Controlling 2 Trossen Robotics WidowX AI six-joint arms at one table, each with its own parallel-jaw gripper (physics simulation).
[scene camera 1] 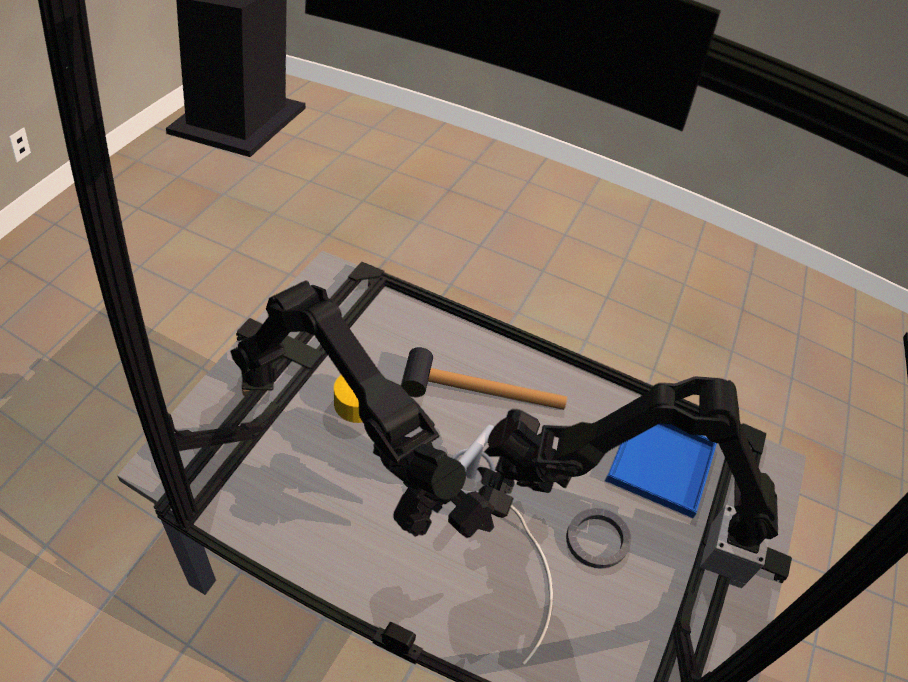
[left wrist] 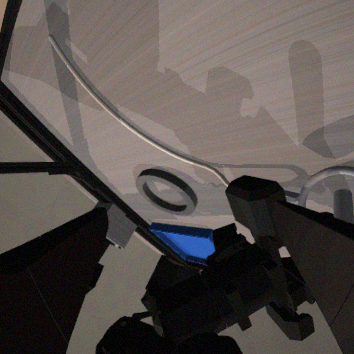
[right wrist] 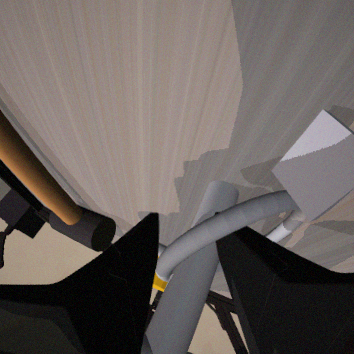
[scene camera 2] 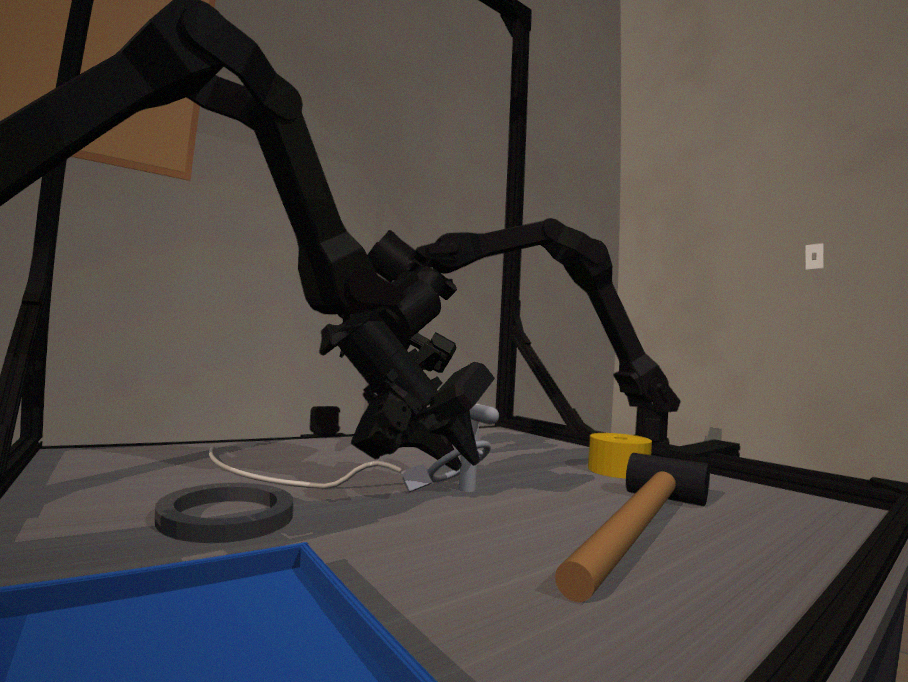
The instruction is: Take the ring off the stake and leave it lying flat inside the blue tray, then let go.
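Seen in the pictures: left gripper, fingertip midpoint: (left wrist: pixel 191 212); right gripper, fingertip midpoint: (scene camera 1: pixel 482 461) (right wrist: pixel 186 220) (scene camera 2: pixel 467 465); left arm's base at its link origin: (scene camera 1: pixel 258 377); right arm's base at its link origin: (scene camera 1: pixel 744 534).
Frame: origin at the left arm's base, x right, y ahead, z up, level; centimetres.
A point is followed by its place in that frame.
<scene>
A thin grey ring (right wrist: pixel 225 218) @[z 2.0, x 22.8, y 44.7 cm] (scene camera 2: pixel 443 467) @[z 1.4, x 22.7, y 44.5 cm] (left wrist: pixel 317 177) @[z -1.0, x 25.6, y 40.8 cm] hangs around a short grey stake (right wrist: pixel 191 281) @[z 3.9, x 21.3, y 41.9 cm] (scene camera 2: pixel 468 476) @[z -0.1, x 20.4, y 41.9 cm] (scene camera 1: pixel 474 447) @[z 8.6, x 22.1, y 40.1 cm] (left wrist: pixel 342 204) @[z 0.2, x 21.7, y 40.5 cm] near the middle of the table. My right gripper (right wrist: pixel 186 220) @[z 1.4, x 20.3, y 42.7 cm] (scene camera 1: pixel 492 489) (scene camera 2: pixel 461 440) is shut on the ring, low at the stake, which also passes between its fingers. My left gripper (scene camera 1: pixel 442 517) (left wrist: pixel 191 212) @[z 11.2, x 37.5, y 38.7 cm] is open and empty, just left of the stake in scene camera 1. The blue tray (scene camera 1: pixel 661 467) @[z -1.4, x 20.8, y 79.5 cm] (scene camera 2: pixel 316 562) @[z 0.1, x 20.4, y 69.1 cm] (left wrist: pixel 186 242) @[z -1.4, x 21.8, y 81.9 cm] lies empty at the table's right side.
A dark flat ring (scene camera 1: pixel 573 537) @[z -0.5, x 36.0, y 58.1 cm] (scene camera 2: pixel 167 514) @[z -0.5, x 36.8, y 68.7 cm] (left wrist: pixel 186 197) @[z -0.5, x 33.1, y 58.7 cm] lies near the tray. A white cord (scene camera 1: pixel 546 575) @[z -1.6, x 42.9, y 52.5 cm] (scene camera 2: pixel 282 479) @[z -1.4, x 39.4, y 52.5 cm] (left wrist: pixel 116 116) @[z -1.5, x 48.4, y 52.1 cm] curves from the stake toward the front edge. A hammer (scene camera 1: pixel 499 387) @[z 1.2, x 2.4, y 48.0 cm] (scene camera 2: pixel 614 535) @[z 0.9, x 2.8, y 55.5 cm] (right wrist: pixel 31 175) @[z 0.7, x 2.0, y 43.5 cm] and a yellow cylinder (scene camera 1: pixel 346 402) @[z 3.0, x 8.1, y 17.8 cm] (scene camera 2: pixel 617 452) @[z 1.6, x 4.7, y 24.4 cm] lie behind.
</scene>
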